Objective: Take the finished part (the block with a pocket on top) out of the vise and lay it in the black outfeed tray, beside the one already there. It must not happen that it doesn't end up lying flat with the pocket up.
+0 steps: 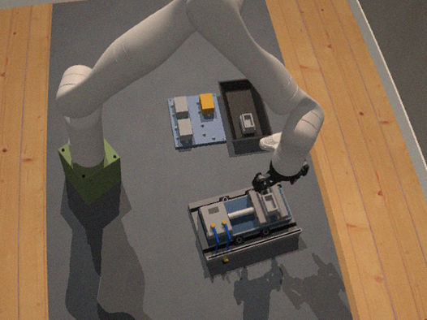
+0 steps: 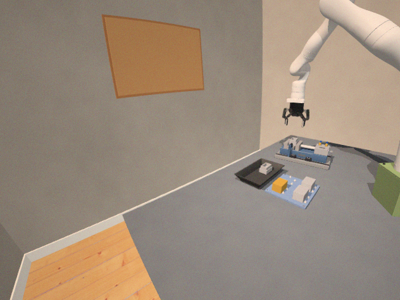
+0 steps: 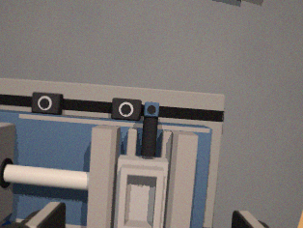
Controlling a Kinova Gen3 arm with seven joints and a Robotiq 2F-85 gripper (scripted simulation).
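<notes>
Right now the cylinder rod is 9 cm behind my hand, 3 cm to the right of it and 12 cm below it. Round my hand: vise: 7 cm behind, 3 cm to the right, 16 cm below; then light blue fixture plate: 18 cm behind, 33 cm to the left, 20 cm below; then tray floor: 2 cm behind, 35 cm to the left, 19 cm below.
</notes>
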